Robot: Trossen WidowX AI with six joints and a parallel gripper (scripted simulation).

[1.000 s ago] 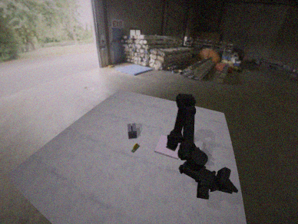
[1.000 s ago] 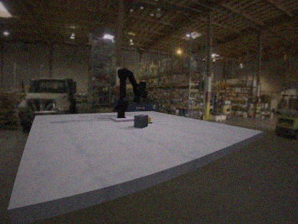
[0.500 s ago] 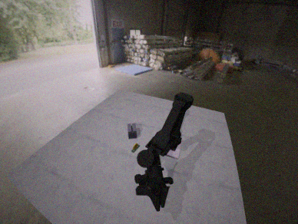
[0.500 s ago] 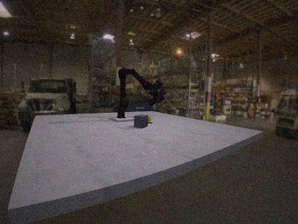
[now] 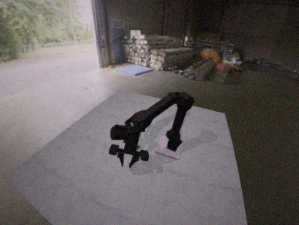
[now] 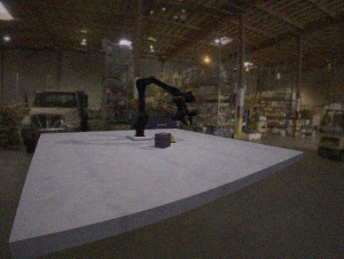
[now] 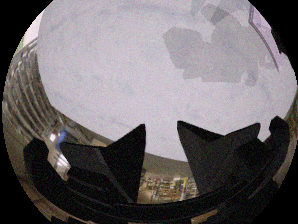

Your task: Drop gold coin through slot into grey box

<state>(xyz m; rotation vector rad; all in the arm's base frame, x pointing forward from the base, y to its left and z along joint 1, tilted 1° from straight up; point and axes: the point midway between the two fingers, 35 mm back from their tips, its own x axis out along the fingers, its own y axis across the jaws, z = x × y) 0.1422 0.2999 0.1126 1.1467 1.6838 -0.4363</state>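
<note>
The thin gold coin is 180 mm to the right of my gripper tip, 80 mm below it and 70 mm ahead of it.
</note>
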